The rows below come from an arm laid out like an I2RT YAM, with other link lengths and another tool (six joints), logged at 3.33 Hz.
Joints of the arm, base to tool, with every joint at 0 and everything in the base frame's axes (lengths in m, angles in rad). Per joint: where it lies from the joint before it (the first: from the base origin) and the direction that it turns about. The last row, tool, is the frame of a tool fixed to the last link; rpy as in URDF.
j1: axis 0 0 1 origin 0 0 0.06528
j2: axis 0 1 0 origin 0.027 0.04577 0.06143
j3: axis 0 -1 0 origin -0.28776 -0.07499 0
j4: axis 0 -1 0 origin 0.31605 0.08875 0.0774
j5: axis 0 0 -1 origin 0.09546 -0.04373 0.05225
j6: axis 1 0 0 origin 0.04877 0 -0.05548
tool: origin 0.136 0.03 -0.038 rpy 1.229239 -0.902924 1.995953
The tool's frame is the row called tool.
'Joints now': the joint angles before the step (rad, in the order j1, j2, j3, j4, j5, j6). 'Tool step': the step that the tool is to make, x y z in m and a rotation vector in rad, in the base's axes. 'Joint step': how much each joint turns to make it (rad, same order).
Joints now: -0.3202 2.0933 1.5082 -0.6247 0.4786 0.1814
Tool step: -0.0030 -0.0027 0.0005 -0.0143 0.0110 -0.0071
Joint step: -0.0004 0.0001 0.0000 -0.0060 0.0183 0.0003
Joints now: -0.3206 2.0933 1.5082 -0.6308 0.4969 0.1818
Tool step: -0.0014 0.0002 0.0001 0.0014 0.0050 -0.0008
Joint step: -0.0004 -0.0003 0.0009 -0.0066 0.0004 0.0004
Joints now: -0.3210 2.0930 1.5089 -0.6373 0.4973 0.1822
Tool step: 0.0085 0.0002 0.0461 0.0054 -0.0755 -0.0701
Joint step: 0.0004 -0.0555 0.0621 -0.0889 -0.0020 0.0866
